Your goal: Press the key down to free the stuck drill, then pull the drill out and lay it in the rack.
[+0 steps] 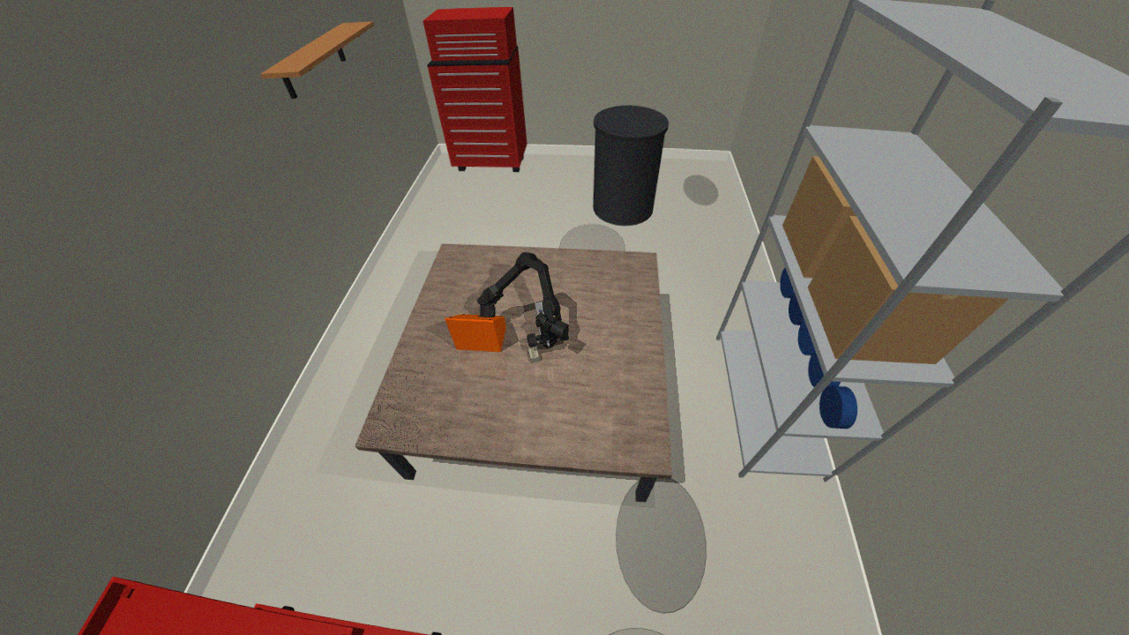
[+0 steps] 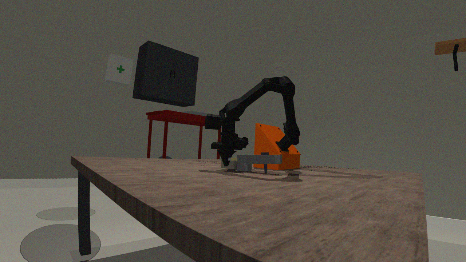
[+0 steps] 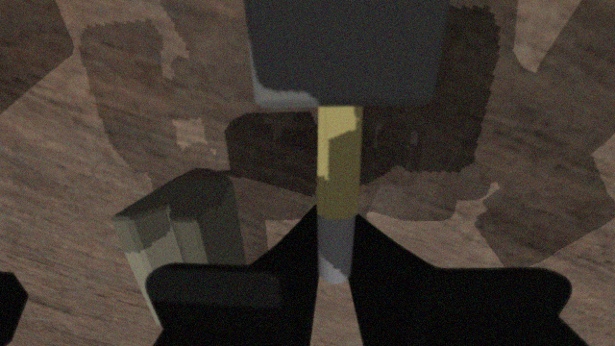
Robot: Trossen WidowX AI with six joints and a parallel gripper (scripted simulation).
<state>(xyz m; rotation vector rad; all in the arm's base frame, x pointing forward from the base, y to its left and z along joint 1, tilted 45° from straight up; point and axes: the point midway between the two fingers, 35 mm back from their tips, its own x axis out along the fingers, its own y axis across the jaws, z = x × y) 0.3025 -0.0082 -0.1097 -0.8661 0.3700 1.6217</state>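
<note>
Now: gripper tip 50 mm to the right of the yellow drill, 40 mm below it and 20 mm past it. Round my gripper tip: grey block fixture (140 mm to the left, 50 mm behind, 30 mm above); dark T-shaped key (160 mm to the left, 60 mm behind, 40 mm above).
</note>
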